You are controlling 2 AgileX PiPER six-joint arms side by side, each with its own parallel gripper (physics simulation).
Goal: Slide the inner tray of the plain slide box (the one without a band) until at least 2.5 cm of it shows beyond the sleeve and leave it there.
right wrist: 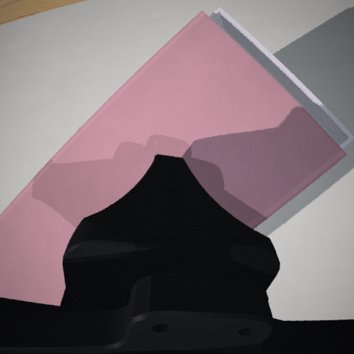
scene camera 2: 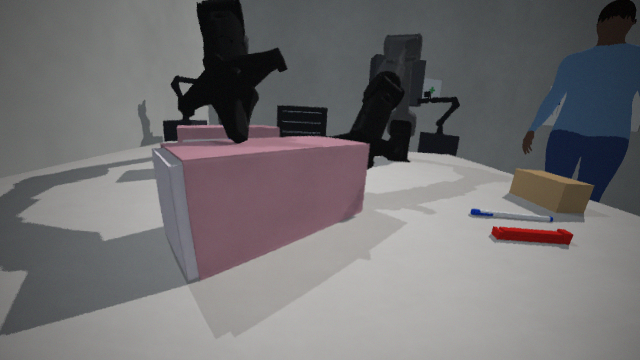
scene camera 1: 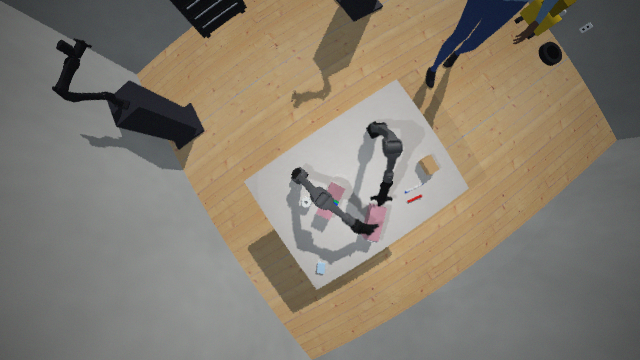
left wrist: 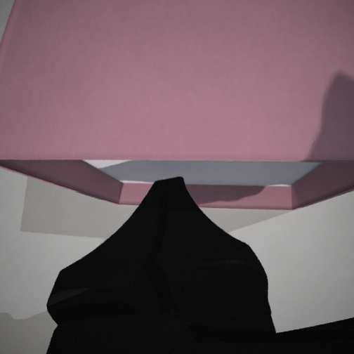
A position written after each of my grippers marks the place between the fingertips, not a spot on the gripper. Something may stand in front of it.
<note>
In view: my left gripper [left wrist: 172, 195], my right gripper [scene camera 2: 237, 137], a red bar [scene camera 2: 561, 236], a tan block [scene camera 2: 559, 194] and a pale inner tray [scene camera 2: 169, 175].
The pale inner tray shows as well in the left wrist view [left wrist: 199, 172]. My right gripper shows as well in the right wrist view [right wrist: 166, 173]. The right wrist view misses the red bar: it is out of frame. The left wrist view does not show the red bar: it is out of frame.
</note>
